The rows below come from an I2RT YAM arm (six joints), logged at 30 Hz.
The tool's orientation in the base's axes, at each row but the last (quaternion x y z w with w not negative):
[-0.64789, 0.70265, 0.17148, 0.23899]
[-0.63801, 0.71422, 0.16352, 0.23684]
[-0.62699, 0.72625, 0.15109, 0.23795]
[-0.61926, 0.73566, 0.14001, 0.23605]
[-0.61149, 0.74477, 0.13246, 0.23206]
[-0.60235, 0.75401, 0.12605, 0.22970]
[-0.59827, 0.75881, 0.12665, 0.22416]
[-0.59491, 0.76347, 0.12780, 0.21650]
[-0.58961, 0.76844, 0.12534, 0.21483]
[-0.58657, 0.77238, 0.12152, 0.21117]
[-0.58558, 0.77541, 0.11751, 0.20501]
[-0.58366, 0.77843, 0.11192, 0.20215]
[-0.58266, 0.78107, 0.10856, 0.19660]
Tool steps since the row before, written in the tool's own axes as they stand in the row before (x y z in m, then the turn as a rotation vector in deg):
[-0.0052, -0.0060, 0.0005, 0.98, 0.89, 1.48]
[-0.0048, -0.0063, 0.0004, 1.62, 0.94, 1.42]
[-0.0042, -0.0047, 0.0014, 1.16, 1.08, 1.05]
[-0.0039, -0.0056, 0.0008, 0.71, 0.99, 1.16]
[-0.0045, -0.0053, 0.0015, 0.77, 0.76, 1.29]
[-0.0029, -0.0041, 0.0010, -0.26, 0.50, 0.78]
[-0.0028, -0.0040, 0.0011, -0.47, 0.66, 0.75]
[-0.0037, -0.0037, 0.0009, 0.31, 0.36, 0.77]
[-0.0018, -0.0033, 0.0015, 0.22, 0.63, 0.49]
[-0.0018, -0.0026, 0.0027, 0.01, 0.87, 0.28]
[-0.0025, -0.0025, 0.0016, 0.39, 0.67, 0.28]
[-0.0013, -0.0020, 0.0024, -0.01, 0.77, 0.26]
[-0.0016, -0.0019, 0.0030, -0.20, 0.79, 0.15]
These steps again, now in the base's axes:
[0.0063, 0.0040, 0.0029, -0.76, 0.09, -1.83]
[0.0066, 0.0034, 0.0027, -0.86, -0.47, -2.14]
[0.0053, 0.0035, 0.0014, -1.01, -0.25, -1.59]
[0.0061, 0.0026, 0.0018, -0.85, 0.17, -1.44]
[0.0061, 0.0034, 0.0015, -0.61, 0.13, -1.56]
[0.0046, 0.0019, 0.0009, -0.29, 0.71, -0.59]
[0.0046, 0.0019, 0.0007, -0.41, 0.91, -0.47]
[0.0045, 0.0026, 0.0012, -0.27, 0.18, -0.84]
[0.0038, 0.0013, -0.0003, -0.56, 0.20, -0.57]
[0.0034, 0.0020, -0.0014, -0.78, 0.36, -0.30]
[0.0033, 0.0021, -0.0001, -0.68, -0.03, -0.47]
[0.0027, 0.0015, -0.0014, -0.68, 0.34, -0.28]
[0.0027, 0.0020, -0.0019, -0.68, 0.47, -0.10]

